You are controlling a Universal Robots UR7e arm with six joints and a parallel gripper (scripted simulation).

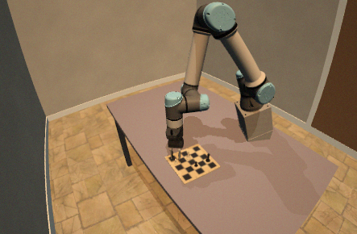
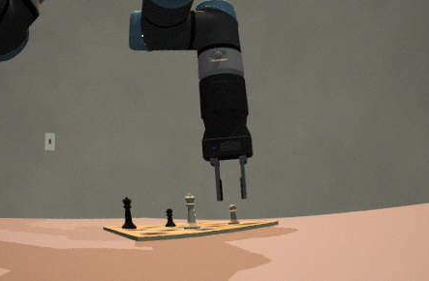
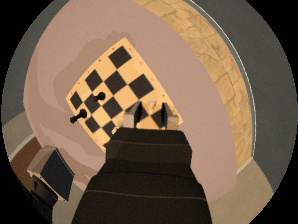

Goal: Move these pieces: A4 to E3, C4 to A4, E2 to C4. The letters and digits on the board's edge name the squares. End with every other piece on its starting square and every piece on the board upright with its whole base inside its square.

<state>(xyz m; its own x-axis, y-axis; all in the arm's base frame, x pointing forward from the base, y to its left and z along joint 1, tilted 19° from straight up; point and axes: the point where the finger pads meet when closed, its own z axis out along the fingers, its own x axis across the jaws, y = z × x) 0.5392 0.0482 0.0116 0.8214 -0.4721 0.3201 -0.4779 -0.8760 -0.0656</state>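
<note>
My hand is 40 mm above the white pawn. The rest, counted from my hand: chessboard (80 mm behind, 60 mm below, 30 mm to the left); then black pawn (90 mm behind, 60 mm to the left, 40 mm below); then tall white piece (80 mm behind, 30 mm below, 10 mm to the right).
</note>
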